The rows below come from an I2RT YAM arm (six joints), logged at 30 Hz.
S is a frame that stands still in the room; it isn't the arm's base.
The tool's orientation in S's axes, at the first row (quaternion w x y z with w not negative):
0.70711 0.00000 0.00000 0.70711
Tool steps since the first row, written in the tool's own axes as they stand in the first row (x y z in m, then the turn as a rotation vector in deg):
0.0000 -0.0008 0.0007 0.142 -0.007 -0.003
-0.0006 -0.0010 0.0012 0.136 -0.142 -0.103
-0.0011 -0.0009 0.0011 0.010 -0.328 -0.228
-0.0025 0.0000 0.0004 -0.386 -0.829 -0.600
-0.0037 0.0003 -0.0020 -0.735 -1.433 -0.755
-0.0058 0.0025 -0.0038 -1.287 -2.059 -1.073
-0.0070 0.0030 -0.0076 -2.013 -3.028 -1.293
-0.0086 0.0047 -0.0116 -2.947 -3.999 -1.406
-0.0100 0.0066 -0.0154 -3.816 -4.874 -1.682
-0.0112 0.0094 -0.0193 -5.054 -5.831 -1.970
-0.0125 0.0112 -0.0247 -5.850 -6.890 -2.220
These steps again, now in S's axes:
0.0008 0.0000 0.0007 0.007 0.142 -0.003
0.0010 -0.0006 0.0012 0.142 0.136 -0.103
0.0009 -0.0011 0.0011 0.328 0.010 -0.228
0.0000 -0.0025 0.0004 0.829 -0.386 -0.600
-0.0003 -0.0037 -0.0020 1.433 -0.735 -0.755
-0.0025 -0.0058 -0.0038 2.059 -1.287 -1.073
-0.0030 -0.0070 -0.0076 3.028 -2.013 -1.293
-0.0047 -0.0086 -0.0116 3.999 -2.947 -1.406
-0.0066 -0.0100 -0.0154 4.874 -3.816 -1.682
-0.0094 -0.0112 -0.0193 5.831 -5.054 -1.970
-0.0112 -0.0125 -0.0247 6.890 -5.850 -2.220

